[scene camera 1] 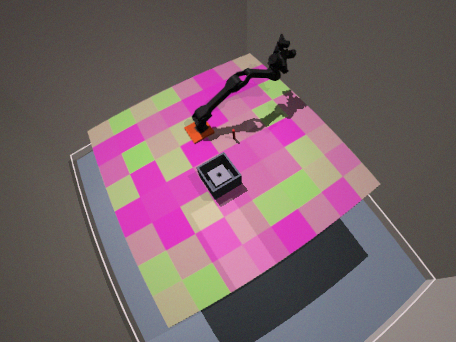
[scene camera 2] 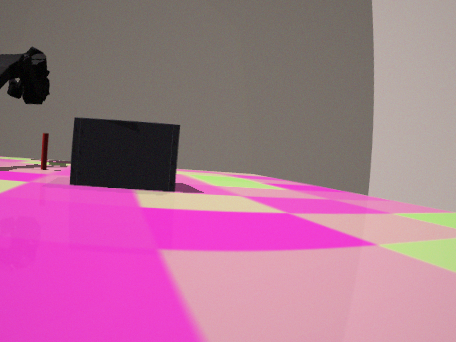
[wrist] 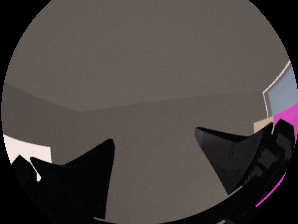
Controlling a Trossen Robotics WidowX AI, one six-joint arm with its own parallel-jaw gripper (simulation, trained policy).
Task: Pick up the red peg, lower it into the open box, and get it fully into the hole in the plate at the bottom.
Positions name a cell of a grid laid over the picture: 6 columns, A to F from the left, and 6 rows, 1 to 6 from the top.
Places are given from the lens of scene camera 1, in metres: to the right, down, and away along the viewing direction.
dark box (scene camera 1: C3): -0.03, -0.06, 1.31
